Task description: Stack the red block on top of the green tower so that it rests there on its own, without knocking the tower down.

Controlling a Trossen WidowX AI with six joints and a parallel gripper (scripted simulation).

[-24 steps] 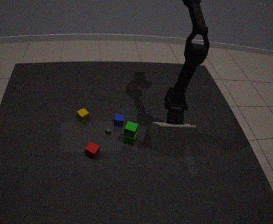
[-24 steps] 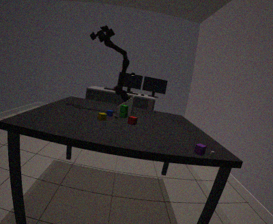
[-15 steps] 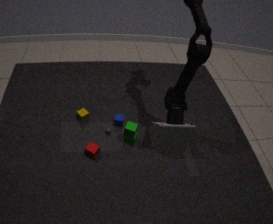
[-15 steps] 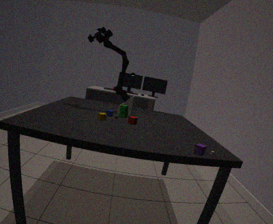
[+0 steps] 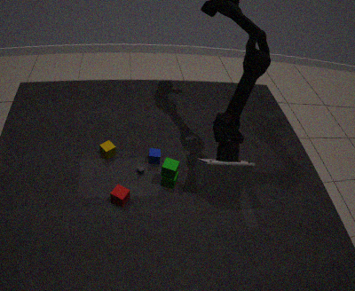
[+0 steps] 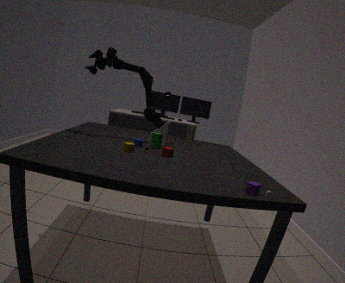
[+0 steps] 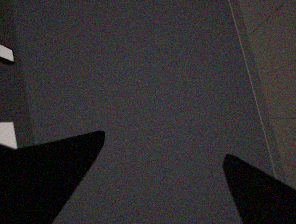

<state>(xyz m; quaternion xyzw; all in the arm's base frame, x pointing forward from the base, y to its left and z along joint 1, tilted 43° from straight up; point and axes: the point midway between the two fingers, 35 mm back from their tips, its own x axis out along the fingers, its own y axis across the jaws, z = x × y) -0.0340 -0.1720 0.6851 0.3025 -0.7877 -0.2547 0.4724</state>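
My gripper tip is 46 cm short of the red block, 65 cm to the right of it and 47 cm above it. The rest, counted from my gripper tip: blue cube (32 cm ahead, 49 cm to the left, 47 cm below); then yellow cube (48 cm ahead, 44 cm to the left, 47 cm below); then small grey piece (38 cm ahead, 54 cm to the left, 48 cm below).
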